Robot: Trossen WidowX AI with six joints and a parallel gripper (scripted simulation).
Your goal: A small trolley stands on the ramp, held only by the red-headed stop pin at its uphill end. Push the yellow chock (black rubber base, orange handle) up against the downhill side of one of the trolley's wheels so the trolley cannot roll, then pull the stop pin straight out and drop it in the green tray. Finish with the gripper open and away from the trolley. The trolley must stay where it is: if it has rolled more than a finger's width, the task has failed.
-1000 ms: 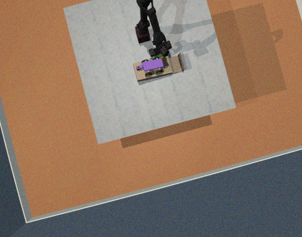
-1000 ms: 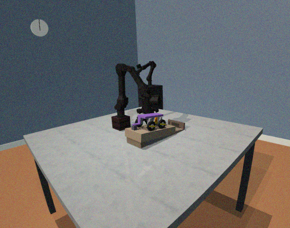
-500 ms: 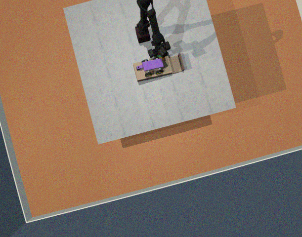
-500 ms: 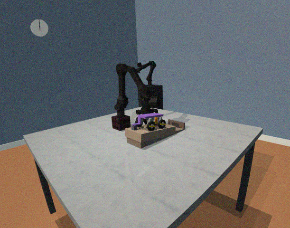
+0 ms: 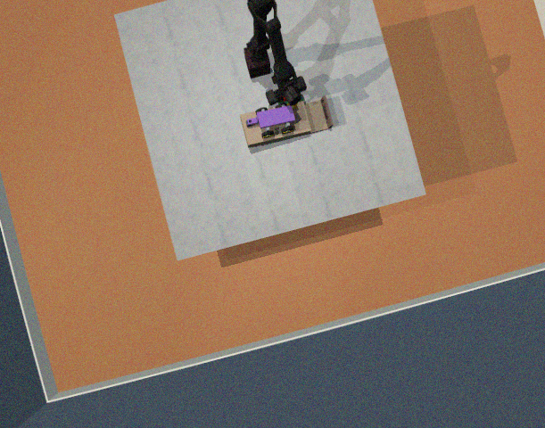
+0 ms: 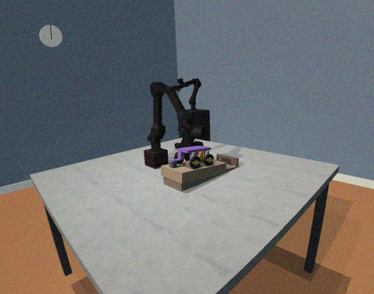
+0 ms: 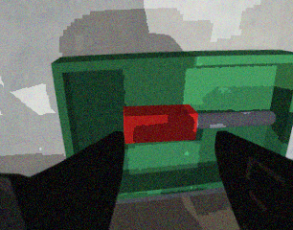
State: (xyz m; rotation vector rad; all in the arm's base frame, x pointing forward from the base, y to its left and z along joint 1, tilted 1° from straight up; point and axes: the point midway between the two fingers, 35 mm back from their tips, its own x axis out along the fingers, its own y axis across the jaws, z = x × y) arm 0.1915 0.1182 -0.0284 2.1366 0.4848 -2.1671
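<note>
My gripper tip is now 20 mm to the right of the red-headed stop pin, 20 mm above it and 10 mm past it. Also, from my gripper tip: yellow chock 60 mm ahead, 60 mm above; purple trolley 140 mm ahead, 90 mm above, 80 mm to the right; raised brown end wall 180 mm to the left, 90 mm ahead.
</note>
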